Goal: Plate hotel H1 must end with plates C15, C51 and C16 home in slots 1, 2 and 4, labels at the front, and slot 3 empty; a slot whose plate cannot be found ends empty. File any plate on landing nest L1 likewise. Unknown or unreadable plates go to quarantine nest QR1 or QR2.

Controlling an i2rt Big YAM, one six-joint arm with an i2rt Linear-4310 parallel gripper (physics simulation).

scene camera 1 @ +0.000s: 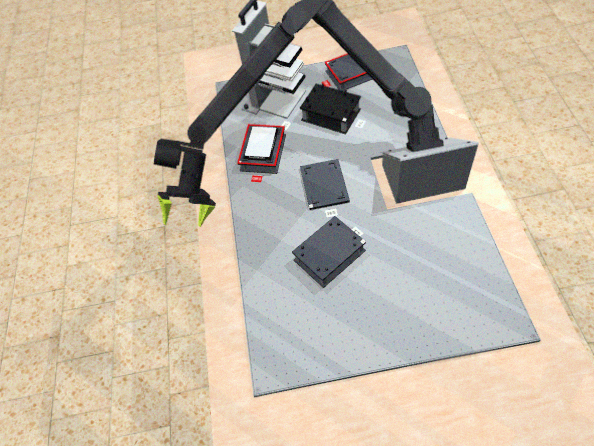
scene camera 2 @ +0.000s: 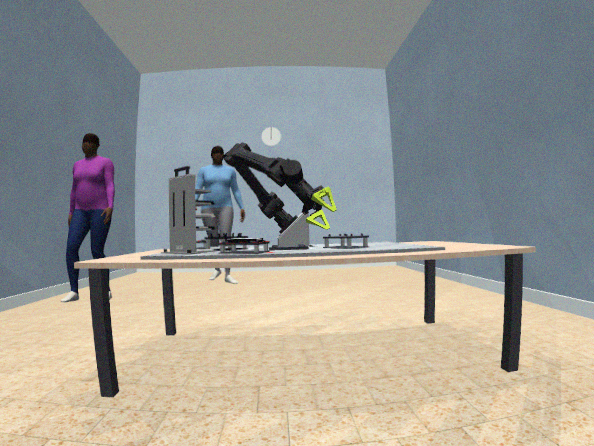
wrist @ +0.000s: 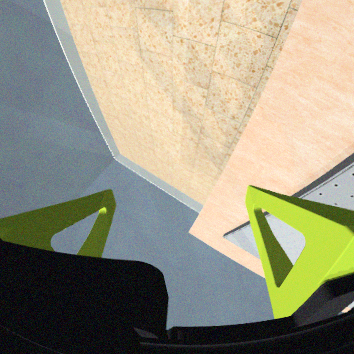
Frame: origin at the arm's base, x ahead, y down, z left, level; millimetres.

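Seen in the pictures: gripper, fingertip midpoint: (scene camera 1: 182, 225) (scene camera 2: 331, 220) (wrist: 178, 195); arm's base, origin of the base link: (scene camera 1: 424, 147) (scene camera 2: 289, 225).
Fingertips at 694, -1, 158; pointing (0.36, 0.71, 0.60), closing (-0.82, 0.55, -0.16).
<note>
Pixels of each thing's middle, then the offset from my fingertips to it, as dx, dy, dz. Level surfaces: height alone.
- grey plate hotel, body centre: (scene camera 1: 268, 57) (scene camera 2: 189, 210) -280, -65, -553
- white-topped plate, body centre: (scene camera 1: 261, 142) (scene camera 2: 244, 240) -224, +61, -315
- low dark nest, body centre: (scene camera 1: 324, 183) (scene camera 2: 288, 247) -402, +99, -154
- perforated mat, its level: dy +108
- table, its level: dy +121
The grey plate hotel (scene camera 1: 251, 29) (scene camera 2: 182, 215) stands at the far left of the mat. Several shelves with white-topped plates (scene camera 1: 283, 81) show in scene camera 1; the arm hides part of them, and their labels cannot be read. A white-topped plate (scene camera 1: 261, 142) lies on a red-rimmed nest (scene camera 1: 259, 169), nearest the hotel's front. Another red-rimmed nest (scene camera 1: 342, 71) at the back shows no plate on its visible part. Nest tags are too small to read, so I cannot tell which is L1. My gripper (scene camera 1: 183, 225) (scene camera 2: 332, 219) (wrist: 178, 195) is open and empty, raised beyond the left table edge, away from the plates.
A black raised stand (scene camera 1: 330, 102), a low dark nest (scene camera 1: 325, 182) and a dark raised stand (scene camera 1: 329, 250) sit on the perforated mat (scene camera 1: 390, 325). The arm's grey base (scene camera 1: 432, 172) is at the right. Two people (scene camera 2: 93, 185) (scene camera 2: 218, 185) stand behind the table (scene camera 2: 310, 259).
</note>
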